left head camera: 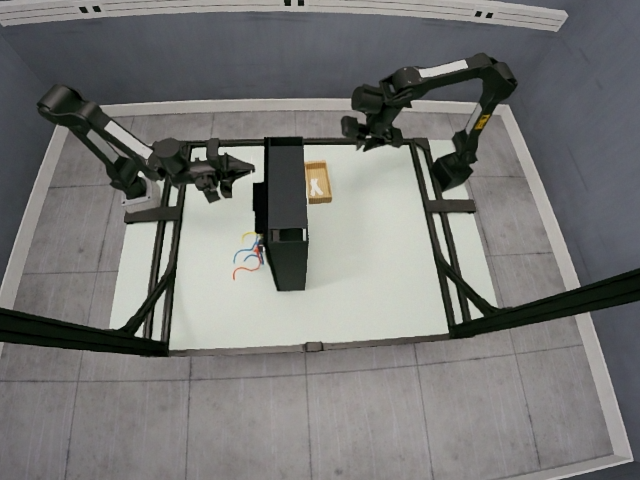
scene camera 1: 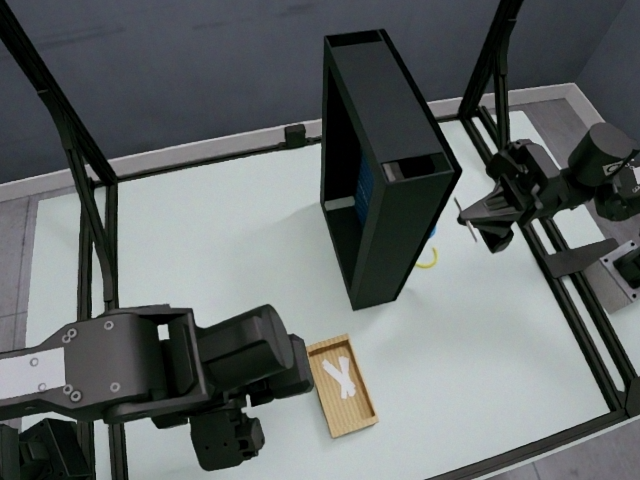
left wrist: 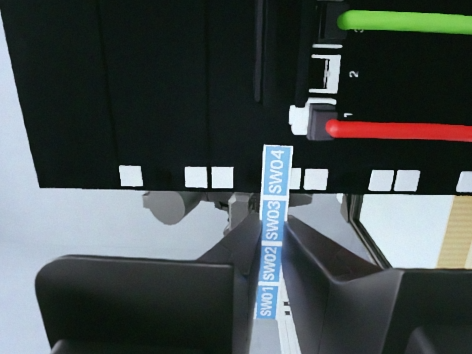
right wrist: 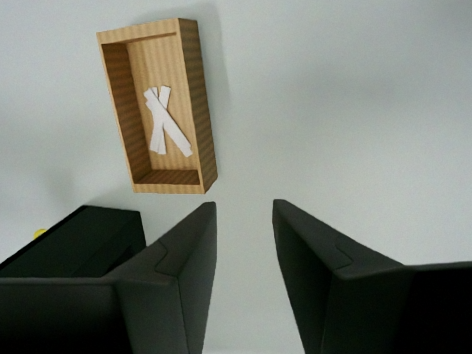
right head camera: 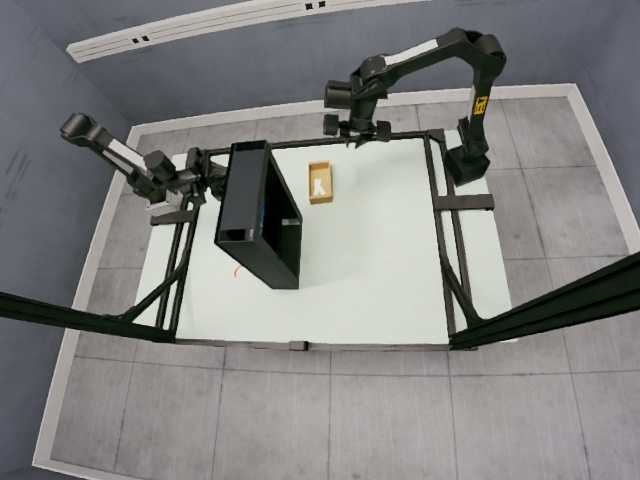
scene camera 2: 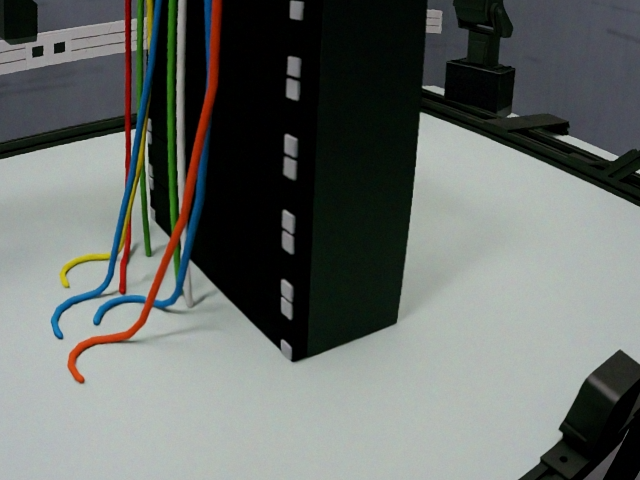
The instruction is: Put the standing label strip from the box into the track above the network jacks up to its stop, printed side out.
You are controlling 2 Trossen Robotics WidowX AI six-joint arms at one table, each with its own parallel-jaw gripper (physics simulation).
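Where they show: left gripper, fingertip midpoint: [left head camera: 255, 168] [scene camera 1: 458, 219] [left wrist: 270, 225]; right gripper, fingertip midpoint: [left head camera: 359, 150] [scene camera 1: 256, 388] [left wrist: 312, 196] [right wrist: 244, 212] [right head camera: 351, 147]; left arm's base at its link origin: [left head camera: 136, 189] [scene camera 1: 633, 269] [right head camera: 158, 196]; right arm's base at its link origin: [left head camera: 455, 164] [scene camera 1: 28, 463] [right head camera: 468, 155] [scene camera 2: 482, 64].
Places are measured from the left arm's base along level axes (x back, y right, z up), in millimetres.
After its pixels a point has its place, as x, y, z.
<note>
My left gripper [left head camera: 252, 168] {-395, 167, 209} [scene camera 1: 461, 219] {-395, 167, 209} [left wrist: 270, 225] {-395, 167, 209} is shut on a label strip [left wrist: 275, 172] {-381, 190, 210}, whose blue printed side with SW01 to SW04 shows in the left wrist view. The strip's SW04 end overlaps the rack's lower edge there, near a white piece [left wrist: 298, 120] {-415, 207, 197} beside jack 1. A network jack [left wrist: 326, 74] numbered 2 shows; a dark channel [left wrist: 302, 50] {-379, 227, 203} runs left of the jacks, apparently the track. My right gripper [right head camera: 352, 142] {-716, 101, 116} [right wrist: 244, 212] {-716, 101, 116} is open and empty, above the table near the wooden box [left head camera: 319, 199] {-584, 152, -46} [scene camera 1: 355, 429] {-609, 2, -34} [right wrist: 202, 115] {-636, 88, -57}. White strips [scene camera 1: 345, 377] {-582, 86, -69} [right wrist: 175, 133] {-596, 102, -69} lie crossed in the box.
The tall black rack [left head camera: 285, 186] {-447, 310, 325} [right head camera: 242, 191] {-449, 316, 325} [scene camera 1: 403, 242] {-467, 179, 181} [scene camera 2: 361, 180] {-420, 429, 39} stands between the arms. Red [left wrist: 400, 130] {-389, 204, 166} and green [left wrist: 410, 22] {-382, 237, 169} cables leave the jacks to the right in the left wrist view. Other cables, one orange [scene camera 2: 175, 232] {-337, 361, 8}, hang down to the table.
</note>
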